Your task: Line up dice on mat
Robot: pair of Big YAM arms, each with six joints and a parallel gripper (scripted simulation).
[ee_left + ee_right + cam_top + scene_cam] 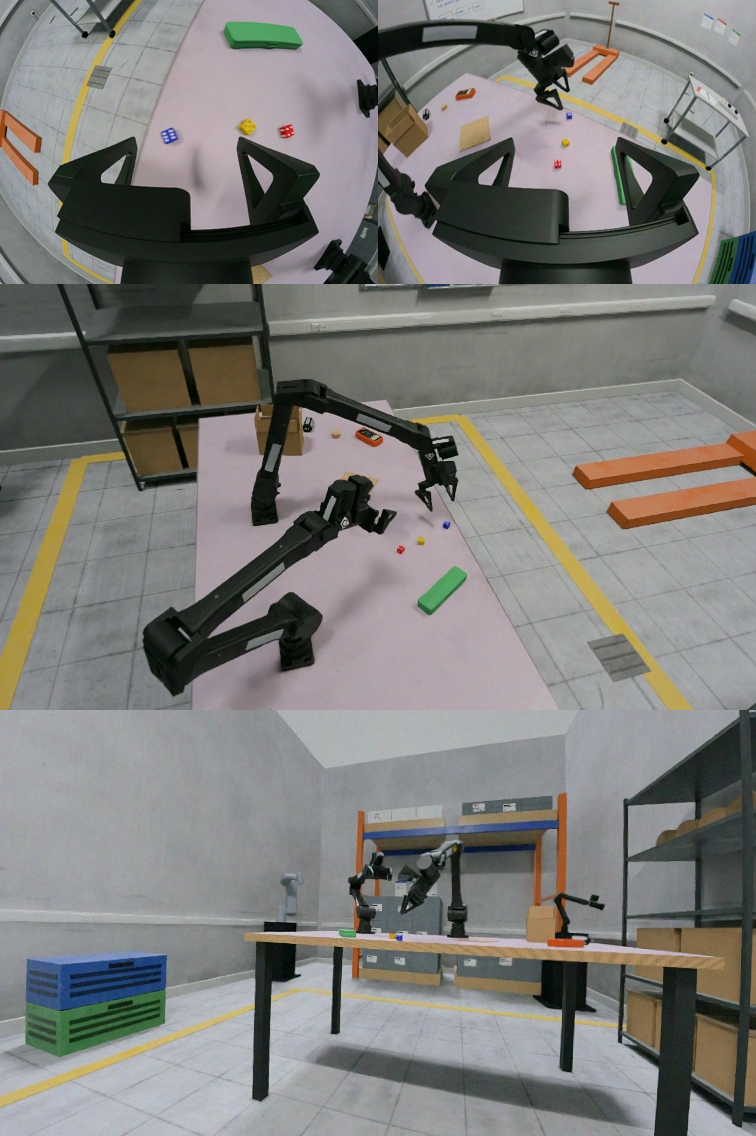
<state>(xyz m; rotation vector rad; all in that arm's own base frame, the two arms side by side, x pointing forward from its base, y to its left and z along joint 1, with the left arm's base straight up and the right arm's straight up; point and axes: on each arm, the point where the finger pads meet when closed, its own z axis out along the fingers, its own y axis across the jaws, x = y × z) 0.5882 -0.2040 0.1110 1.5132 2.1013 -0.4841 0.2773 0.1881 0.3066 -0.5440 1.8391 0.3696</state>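
Right now my left hand is 100 mm above the yellow die, 90 mm past it and 50 mm to the left of it. From my left hand the other things lie so: red die: 170 mm behind, 100 mm below, 70 mm to the right; green case: 270 mm to the right, 110 mm behind, 100 mm below; blue die: 100 mm below, 30 mm ahead, 10 mm to the right.
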